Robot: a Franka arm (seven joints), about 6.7 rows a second.
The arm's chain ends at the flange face. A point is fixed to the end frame.
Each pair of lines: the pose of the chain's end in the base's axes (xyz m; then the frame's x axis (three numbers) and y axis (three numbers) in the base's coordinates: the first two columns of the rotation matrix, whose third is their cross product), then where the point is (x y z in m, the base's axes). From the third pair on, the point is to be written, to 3 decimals.
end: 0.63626 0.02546 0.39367 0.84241 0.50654 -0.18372 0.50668 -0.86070 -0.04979
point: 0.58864 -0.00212 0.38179
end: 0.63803 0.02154 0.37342 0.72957 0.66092 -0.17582 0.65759 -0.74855 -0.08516
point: 0.59620 -0.01408 0.36115
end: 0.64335 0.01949 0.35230 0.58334 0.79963 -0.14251 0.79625 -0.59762 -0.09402
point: 0.610 -0.023 0.338
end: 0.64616 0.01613 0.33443 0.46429 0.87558 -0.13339 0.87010 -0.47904 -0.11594
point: 0.619 -0.031 0.320
